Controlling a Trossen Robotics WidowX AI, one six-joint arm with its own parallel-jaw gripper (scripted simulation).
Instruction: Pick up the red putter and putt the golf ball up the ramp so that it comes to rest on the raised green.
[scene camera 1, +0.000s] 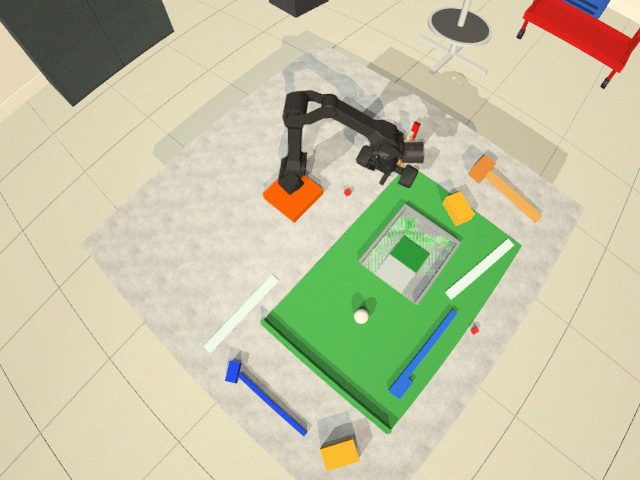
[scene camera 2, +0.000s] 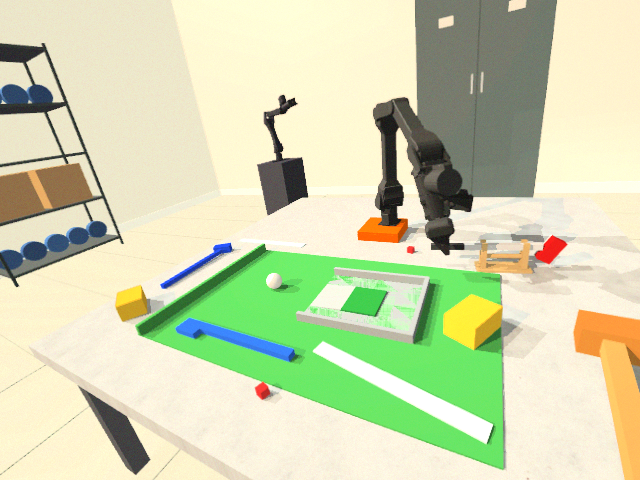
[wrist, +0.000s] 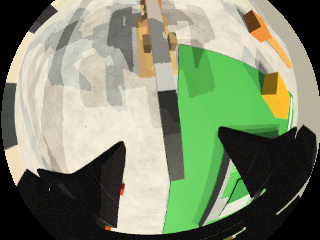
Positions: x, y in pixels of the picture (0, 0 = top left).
Scene:
My gripper shows in scene camera 1, in scene camera 2 and in the wrist view (174, 139). A blue L-shaped bar shows in scene camera 1 and in scene camera 2; in the wrist view it is hidden by my gripper. The same spot on my gripper: (scene camera 1: 408, 175) is (scene camera 2: 435, 222). The same spot on the blue L-shaped bar: (scene camera 1: 402, 384) is (scene camera 2: 192, 326).

